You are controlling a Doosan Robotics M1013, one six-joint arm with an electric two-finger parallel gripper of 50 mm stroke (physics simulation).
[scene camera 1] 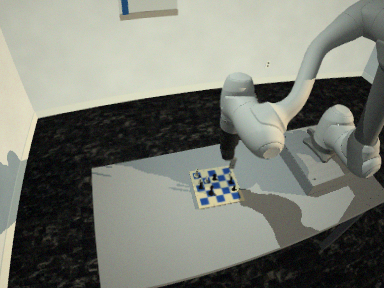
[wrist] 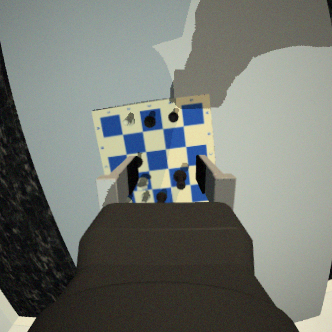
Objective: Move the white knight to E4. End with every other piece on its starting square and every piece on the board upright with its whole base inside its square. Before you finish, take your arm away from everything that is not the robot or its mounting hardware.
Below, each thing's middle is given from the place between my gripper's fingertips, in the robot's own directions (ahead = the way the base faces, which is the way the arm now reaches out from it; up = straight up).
Now: the chessboard [wrist: 168, 146] 200 mm below my hand, 40 mm to the right of it and 20 mm ahead of it.
